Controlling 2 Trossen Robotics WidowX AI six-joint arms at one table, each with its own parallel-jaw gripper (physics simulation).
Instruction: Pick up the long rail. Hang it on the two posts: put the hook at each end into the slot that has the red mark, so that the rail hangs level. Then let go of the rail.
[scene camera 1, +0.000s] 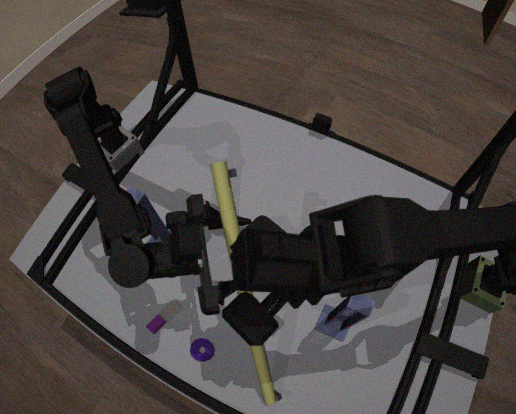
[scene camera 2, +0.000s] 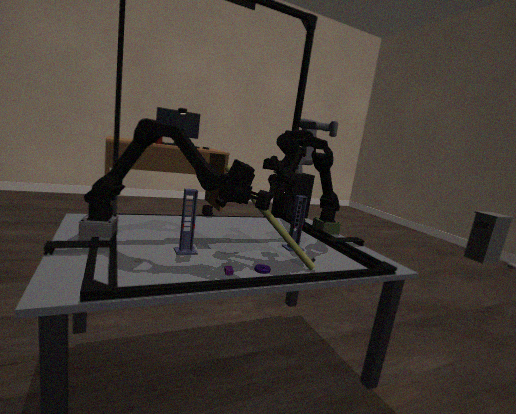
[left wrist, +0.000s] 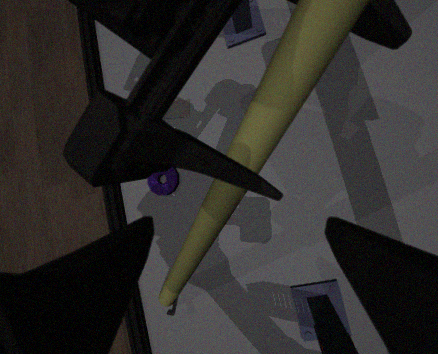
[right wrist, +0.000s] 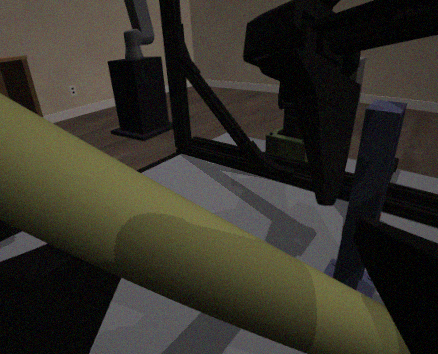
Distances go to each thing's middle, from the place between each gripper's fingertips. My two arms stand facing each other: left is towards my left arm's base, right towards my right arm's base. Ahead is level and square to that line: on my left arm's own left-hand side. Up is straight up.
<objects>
I see the long yellow rail (scene camera 1: 221, 174) 2 cm ahead of my left hand, 2 cm to the right of it and 5 cm below it.
Now: the long yellow rail 80 mm ahead of my right hand, 20 mm to the left of it and 50 mm below it.
</objects>
